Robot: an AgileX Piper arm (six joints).
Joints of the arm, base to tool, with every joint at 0 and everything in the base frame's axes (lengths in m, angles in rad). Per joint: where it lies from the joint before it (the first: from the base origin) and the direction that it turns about. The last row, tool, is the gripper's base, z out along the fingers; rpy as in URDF.
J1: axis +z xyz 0 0 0.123
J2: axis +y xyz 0 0 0
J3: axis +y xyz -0.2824 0 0.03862
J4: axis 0.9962 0 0.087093 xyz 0.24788 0 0.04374
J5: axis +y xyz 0 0 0
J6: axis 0.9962 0 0.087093 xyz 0.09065 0 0.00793
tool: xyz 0 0 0 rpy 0 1.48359 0
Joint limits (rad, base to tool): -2.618..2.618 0..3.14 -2.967..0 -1.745..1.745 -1.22..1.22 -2.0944..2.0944
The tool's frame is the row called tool.
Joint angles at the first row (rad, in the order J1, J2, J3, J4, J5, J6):
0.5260, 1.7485, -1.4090, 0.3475, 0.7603, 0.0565
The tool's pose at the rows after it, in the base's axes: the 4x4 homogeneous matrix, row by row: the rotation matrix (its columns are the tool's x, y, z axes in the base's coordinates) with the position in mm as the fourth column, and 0 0 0 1 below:
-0.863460 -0.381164 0.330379 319.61; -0.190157 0.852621 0.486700 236.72; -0.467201 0.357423 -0.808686 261.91; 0 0 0 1
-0.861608 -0.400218 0.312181 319.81; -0.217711 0.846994 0.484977 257.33; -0.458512 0.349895 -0.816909 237.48; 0 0 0 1
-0.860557 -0.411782 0.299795 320.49; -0.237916 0.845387 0.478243 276.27; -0.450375 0.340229 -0.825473 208.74; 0 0 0 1
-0.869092 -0.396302 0.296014 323.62; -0.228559 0.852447 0.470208 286.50; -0.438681 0.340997 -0.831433 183.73; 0 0 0 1
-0.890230 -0.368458 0.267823 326.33; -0.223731 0.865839 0.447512 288.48; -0.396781 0.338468 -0.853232 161.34; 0 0 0 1
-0.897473 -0.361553 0.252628 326.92; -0.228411 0.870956 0.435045 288.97; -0.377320 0.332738 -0.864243 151.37; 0 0 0 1
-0.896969 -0.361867 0.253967 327.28; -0.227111 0.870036 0.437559 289.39; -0.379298 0.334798 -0.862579 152.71; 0 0 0 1
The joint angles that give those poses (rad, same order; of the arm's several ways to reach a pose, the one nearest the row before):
0.5866, 1.7999, -1.4101, 0.3499, 0.7062, 0.0631
0.6316, 1.8667, -1.4101, 0.3499, 0.6485, 0.0643
0.6710, 1.9427, -1.4100, 0.3499, 0.5810, 0.0669
0.6877, 2.0072, -1.4100, 0.3585, 0.5237, 0.0771
0.6871, 2.0599, -1.4100, 0.3657, 0.5148, 0.0876
0.6871, 2.0828, -1.4100, 0.3657, 0.5148, 0.0887
0.6871, 2.0817, -1.4135, 0.3670, 0.5165, 0.0886

